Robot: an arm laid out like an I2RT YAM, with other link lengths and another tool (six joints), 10 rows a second.
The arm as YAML. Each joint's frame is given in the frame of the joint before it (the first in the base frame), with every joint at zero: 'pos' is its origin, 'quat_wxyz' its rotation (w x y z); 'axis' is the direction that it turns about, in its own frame. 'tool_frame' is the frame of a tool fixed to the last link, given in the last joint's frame.
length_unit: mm
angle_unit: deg
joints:
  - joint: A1
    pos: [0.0, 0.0, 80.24]
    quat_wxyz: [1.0, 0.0, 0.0, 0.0]
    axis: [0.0, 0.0, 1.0]
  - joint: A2
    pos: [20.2, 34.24, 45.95]
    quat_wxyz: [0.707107, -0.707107, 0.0, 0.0]
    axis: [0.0, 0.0, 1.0]
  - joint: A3
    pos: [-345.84, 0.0, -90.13]
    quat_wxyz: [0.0, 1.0, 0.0, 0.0]
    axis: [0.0, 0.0, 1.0]
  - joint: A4
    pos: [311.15, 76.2, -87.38]
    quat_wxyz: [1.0, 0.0, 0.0, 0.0]
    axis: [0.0, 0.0, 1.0]
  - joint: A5
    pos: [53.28, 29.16, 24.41]
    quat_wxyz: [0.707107, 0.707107, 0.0, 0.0]
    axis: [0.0, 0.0, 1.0]
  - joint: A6
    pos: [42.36, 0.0, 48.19]
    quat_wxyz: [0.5, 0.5, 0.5, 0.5]
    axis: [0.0, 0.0, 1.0]
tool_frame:
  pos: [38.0, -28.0, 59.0]
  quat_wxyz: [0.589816, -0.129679, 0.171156, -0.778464]
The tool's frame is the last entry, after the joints.
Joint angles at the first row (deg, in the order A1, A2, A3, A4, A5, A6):
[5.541, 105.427, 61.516, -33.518, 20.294, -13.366]
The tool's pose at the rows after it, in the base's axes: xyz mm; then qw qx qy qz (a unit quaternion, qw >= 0):
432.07 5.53 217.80 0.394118 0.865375 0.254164 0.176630
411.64 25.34 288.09 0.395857 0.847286 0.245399 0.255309
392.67 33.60 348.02 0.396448 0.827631 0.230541 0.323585
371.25 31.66 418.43 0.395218 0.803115 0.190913 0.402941
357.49 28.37 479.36 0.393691 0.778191 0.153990 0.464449
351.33 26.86 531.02 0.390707 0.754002 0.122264 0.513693
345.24 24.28 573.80 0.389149 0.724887 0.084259 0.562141
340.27 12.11 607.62 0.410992 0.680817 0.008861 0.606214
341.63 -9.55 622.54 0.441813 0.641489 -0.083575 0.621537
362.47 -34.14 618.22 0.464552 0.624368 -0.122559 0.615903
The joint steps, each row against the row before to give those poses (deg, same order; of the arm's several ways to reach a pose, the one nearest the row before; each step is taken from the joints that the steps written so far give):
[2.731, -6.360, 1.027, -2.185, 0.044, -0.087]
[3.148, -9.312, 1.136, -1.683, 0.000, -0.044]
[1.683, -6.884, 2.209, -0.853, -0.001, -0.634]
[0.416, -6.251, 4.241, 0.044, -0.196, 0.001]
[-0.001, -2.733, 5.943, 0.022, -0.022, 0.021]
[0.000, -0.198, 6.644, 0.416, 0.000, 0.044]
[-0.022, 0.023, 4.919, 2.819, 0.568, 0.197]
[-0.634, 0.000, 1.880, 8.087, 4.699, 0.524]
[-2.140, 0.984, 0.001, 8.917, 6.362, 1.399]
[-4.459, 2.842, -0.001, 5.465, 0.481, -0.087]

